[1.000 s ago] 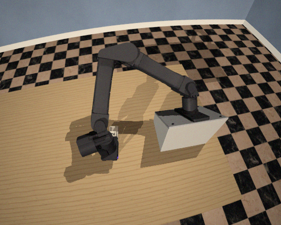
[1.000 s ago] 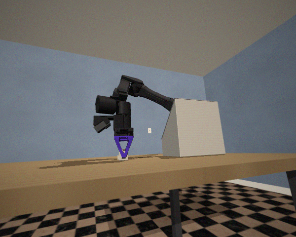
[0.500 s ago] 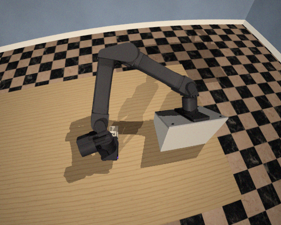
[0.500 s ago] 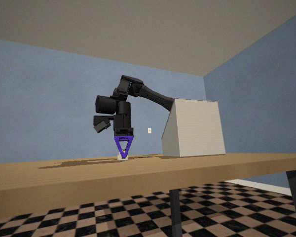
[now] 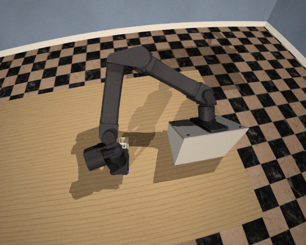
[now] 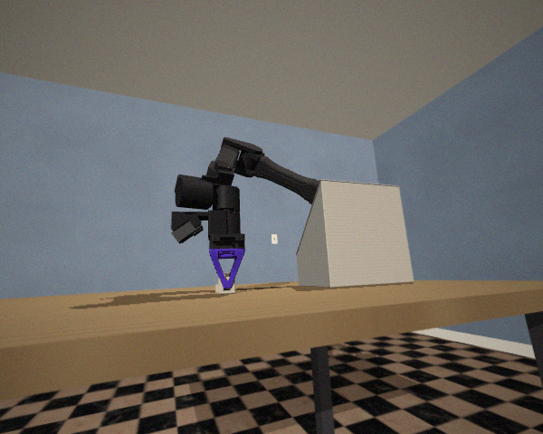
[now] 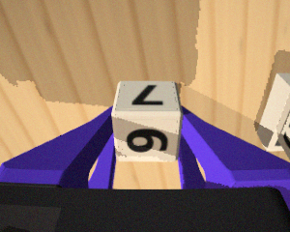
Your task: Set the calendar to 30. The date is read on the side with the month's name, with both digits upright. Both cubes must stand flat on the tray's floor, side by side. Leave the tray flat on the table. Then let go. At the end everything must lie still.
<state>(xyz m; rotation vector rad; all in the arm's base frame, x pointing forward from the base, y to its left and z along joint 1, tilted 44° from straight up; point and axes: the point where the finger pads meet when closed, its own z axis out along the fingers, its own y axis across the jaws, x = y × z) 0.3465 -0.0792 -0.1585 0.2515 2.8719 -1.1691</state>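
My hand is 20 mm past the white tray, 110 mm to the left of it and 10 mm above it.
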